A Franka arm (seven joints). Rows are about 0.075 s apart.
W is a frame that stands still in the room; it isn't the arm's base.
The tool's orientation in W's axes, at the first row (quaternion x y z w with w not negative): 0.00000, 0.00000, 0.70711, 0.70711
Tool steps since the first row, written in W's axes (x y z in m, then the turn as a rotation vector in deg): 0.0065, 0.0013, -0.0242, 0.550, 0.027, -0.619; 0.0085, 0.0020, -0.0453, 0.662, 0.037, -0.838; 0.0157, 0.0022, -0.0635, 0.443, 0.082, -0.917; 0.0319, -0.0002, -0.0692, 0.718, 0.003, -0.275; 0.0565, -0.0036, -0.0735, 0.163, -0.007, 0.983; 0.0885, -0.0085, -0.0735, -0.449, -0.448, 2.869; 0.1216, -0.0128, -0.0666, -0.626, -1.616, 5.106; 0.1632, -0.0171, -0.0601, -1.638, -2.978, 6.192; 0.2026, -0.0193, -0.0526, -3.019, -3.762, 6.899; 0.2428, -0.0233, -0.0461, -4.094, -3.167, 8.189; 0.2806, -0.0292, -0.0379, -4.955, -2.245, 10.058
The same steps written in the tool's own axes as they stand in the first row. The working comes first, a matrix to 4 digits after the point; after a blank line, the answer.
The tool's axes in the first row as the columns of a matrix, in W's axes (used below as rounded here):
0.0000, -1.0000, 0.0000
1.0000, 0.0000, 0.0000
0.0000, 0.0000, 1.0000

0.0013, -0.0065, -0.0242, 0.027, -0.550, -0.619; 0.0020, -0.0085, -0.0453, 0.037, -0.662, -0.838; 0.0022, -0.0157, -0.0635, 0.082, -0.443, -0.917; -0.0002, -0.0319, -0.0692, 0.003, -0.718, -0.275; -0.0036, -0.0565, -0.0735, -0.007, -0.163, 0.983; -0.0085, -0.0885, -0.0735, -0.448, 0.449, 2.869; -0.0128, -0.1216, -0.0666, -1.616, 0.626, 5.106; -0.0171, -0.1632, -0.0601, -2.978, 1.638, 6.192; -0.0193, -0.2026, -0.0526, -3.762, 3.019, 6.899; -0.0233, -0.2428, -0.0461, -3.167, 4.094, 8.189; -0.0292, -0.2806, -0.0379, -2.245, 4.955, 10.058
